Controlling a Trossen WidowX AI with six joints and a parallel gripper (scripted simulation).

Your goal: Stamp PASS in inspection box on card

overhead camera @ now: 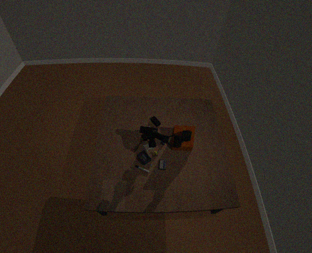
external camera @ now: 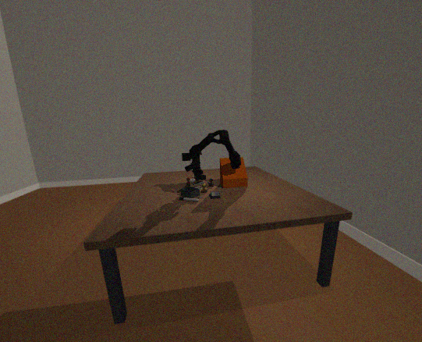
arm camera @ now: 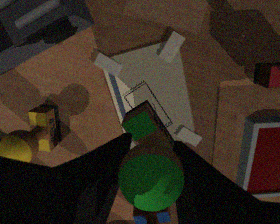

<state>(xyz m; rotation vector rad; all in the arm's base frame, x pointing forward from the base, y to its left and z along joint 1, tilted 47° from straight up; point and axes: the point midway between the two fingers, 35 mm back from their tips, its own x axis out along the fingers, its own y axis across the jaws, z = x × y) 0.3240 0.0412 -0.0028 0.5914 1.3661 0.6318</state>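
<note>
The white card is 10 mm ahead of my gripper tip and 70 mm below it. Also, from my gripper tip: yellow-topped stamp (40 mm behind, 100 mm to the left, 50 mm below); then green-knobbed stamp (right at my gripper tip); then red-knobbed stamp (60 mm ahead, 100 mm to the right, 50 mm below).
</note>
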